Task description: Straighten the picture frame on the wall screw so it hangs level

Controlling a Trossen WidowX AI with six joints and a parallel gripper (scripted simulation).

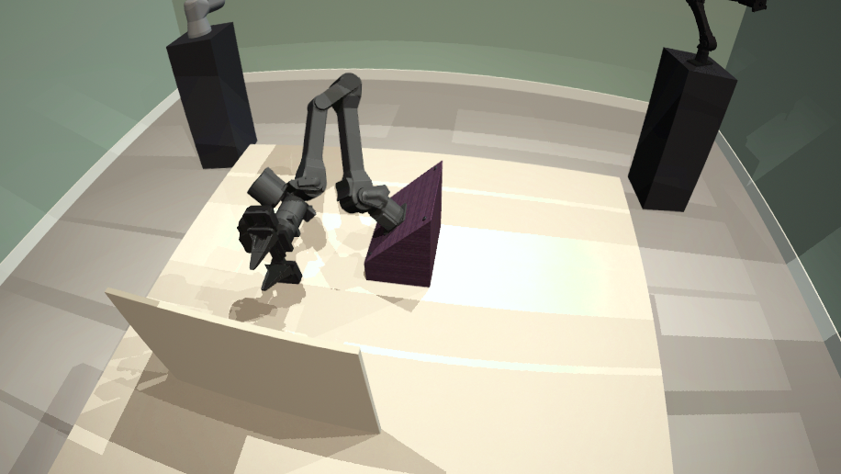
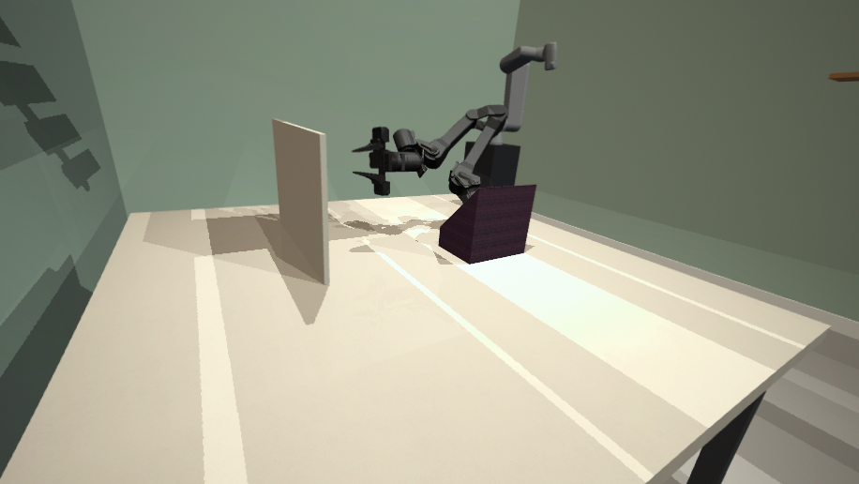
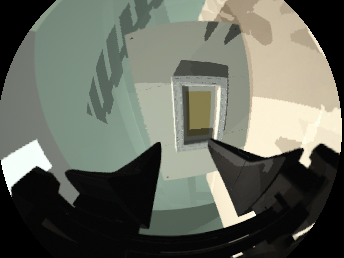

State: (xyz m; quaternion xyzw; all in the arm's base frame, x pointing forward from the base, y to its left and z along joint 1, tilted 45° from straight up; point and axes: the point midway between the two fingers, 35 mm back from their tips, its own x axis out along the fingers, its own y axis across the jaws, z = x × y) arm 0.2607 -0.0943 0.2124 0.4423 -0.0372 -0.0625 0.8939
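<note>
My gripper tip is now 13 cm short of the picture frame, 6 cm above it and 1 cm to the left of it. Round my gripper tip: wall panel 14 cm ahead, 7 cm below, 2 cm to the right.
</note>
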